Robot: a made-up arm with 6 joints.
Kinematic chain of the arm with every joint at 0, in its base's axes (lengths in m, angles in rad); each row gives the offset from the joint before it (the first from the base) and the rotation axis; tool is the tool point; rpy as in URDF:
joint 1: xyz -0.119 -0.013 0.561 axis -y
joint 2: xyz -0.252 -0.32 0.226 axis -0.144 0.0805 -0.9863
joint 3: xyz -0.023 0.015 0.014 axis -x
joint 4: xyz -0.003 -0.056 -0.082 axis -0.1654 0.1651 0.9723
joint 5: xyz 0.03 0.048 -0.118 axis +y
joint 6: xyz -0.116 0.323 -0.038 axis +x
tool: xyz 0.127 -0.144 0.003 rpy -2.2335 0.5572 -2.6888
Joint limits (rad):
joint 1: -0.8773..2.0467
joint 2: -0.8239..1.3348
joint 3: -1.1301..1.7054
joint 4: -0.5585..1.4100
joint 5: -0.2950..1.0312
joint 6: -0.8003..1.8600
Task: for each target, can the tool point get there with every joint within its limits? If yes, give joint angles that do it. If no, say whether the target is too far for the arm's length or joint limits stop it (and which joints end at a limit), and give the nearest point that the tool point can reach.
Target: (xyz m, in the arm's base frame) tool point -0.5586 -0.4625 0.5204
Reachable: yes | joints 0.1306 -0.1846 0.7241 1.0884 -0.1567 -0.1079
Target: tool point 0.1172 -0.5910 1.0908
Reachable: no: joint limits stop it (at a limit: joint 1, joint 3, joint 4, joint 5) | nearest point -0.0433 -0.7115 1.0242 | short by 0.211 m
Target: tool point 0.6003 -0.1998 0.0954
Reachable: no: joint limits stop it (at a limit: joint 1, joint 6) | nearest point 0.3255 -0.2403 0.1105 | short by 0.278 m
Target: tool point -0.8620 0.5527 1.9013
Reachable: no: too far | nearest point -0.4994 0.0138 1.2471 | short by 0.922 m
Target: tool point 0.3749 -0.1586 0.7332
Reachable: no: joint limits stop it (at a limit: joint 3, joint 4, joint 5, joint 6) | nearest point 0.2867 -0.1625 0.7024 | short by 0.094 m
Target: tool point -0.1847 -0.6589 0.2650
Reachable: yes | joints 1.6134 -0.6025 1.3151 0.8583 0.5840 0.4184
